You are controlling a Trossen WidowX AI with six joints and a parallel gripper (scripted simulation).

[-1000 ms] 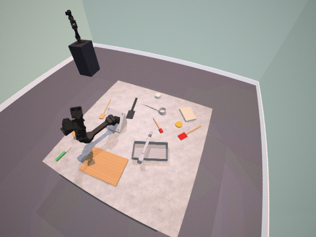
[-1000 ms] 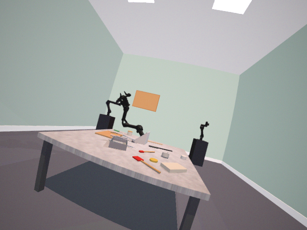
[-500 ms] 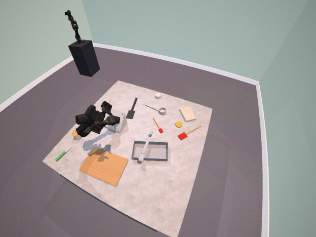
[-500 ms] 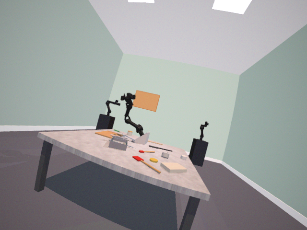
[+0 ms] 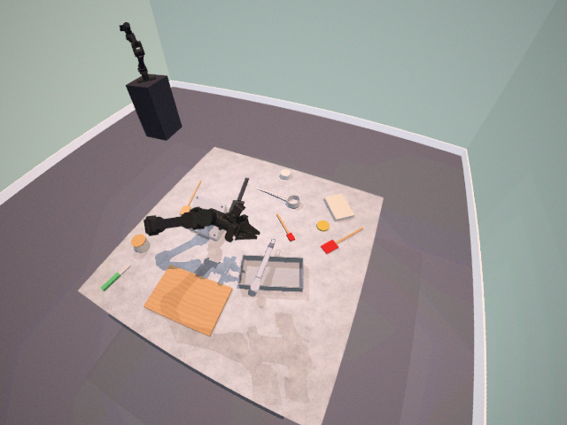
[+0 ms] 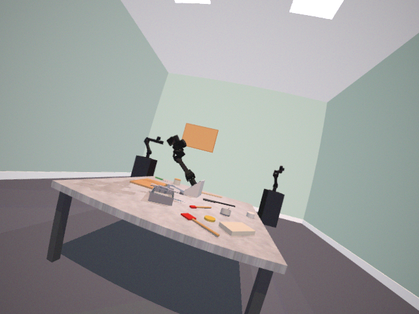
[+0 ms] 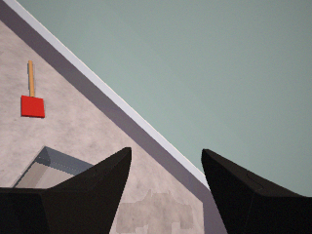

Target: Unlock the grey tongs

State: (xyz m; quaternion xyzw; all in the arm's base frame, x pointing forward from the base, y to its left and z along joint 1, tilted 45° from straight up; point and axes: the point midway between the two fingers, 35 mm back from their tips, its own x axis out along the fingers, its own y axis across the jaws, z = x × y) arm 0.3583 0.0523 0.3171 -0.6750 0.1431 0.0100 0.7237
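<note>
Right now my gripper tip is 30 mm short of the grey roasting tin, 30 mm to the right of it and 350 mm above it. The rest, counted from my gripper tip: yellow disc 200 mm ahead, 410 mm to the left, 370 mm below; then wooden board 300 mm behind, 230 mm to the right, 370 mm below; then red spatula 310 mm ahead, 340 mm to the left, 370 mm below.
</note>
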